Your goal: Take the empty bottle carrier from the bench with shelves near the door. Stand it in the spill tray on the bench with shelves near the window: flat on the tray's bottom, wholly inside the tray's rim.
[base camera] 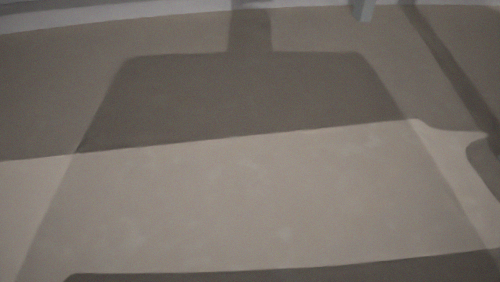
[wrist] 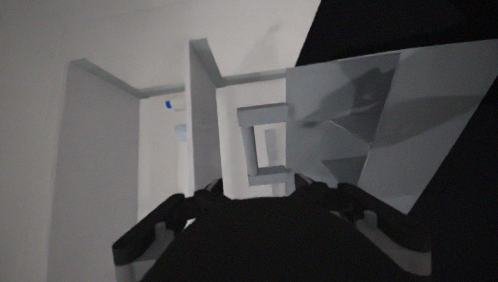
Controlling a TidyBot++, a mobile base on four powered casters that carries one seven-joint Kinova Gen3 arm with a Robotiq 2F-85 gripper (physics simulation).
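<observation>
The empty bottle carrier [wrist: 305, 90] is a grey box with a grey bar handle [wrist: 249, 150] sticking out towards the picture's left. It stands on the black bench top [wrist: 450, 20] at the right of the wrist view, close to the camera, and its right part runs towards the picture's edge. My gripper [wrist: 258, 183] is open and holds no object. Its two fingertips show at the lower middle, spread on either side of the handle's lower end in the picture; the remaining distance to the handle is hard to judge. The spill tray does not show in either view.
Two grey shelf boards [wrist: 97, 150] [wrist: 204, 120] stand out from the wall left of the carrier. A white bottle with a blue cap [wrist: 169, 104] and a pale blue container [wrist: 180, 133] are between them. In the base view, a grey bench leg [base camera: 364, 11] is at the top.
</observation>
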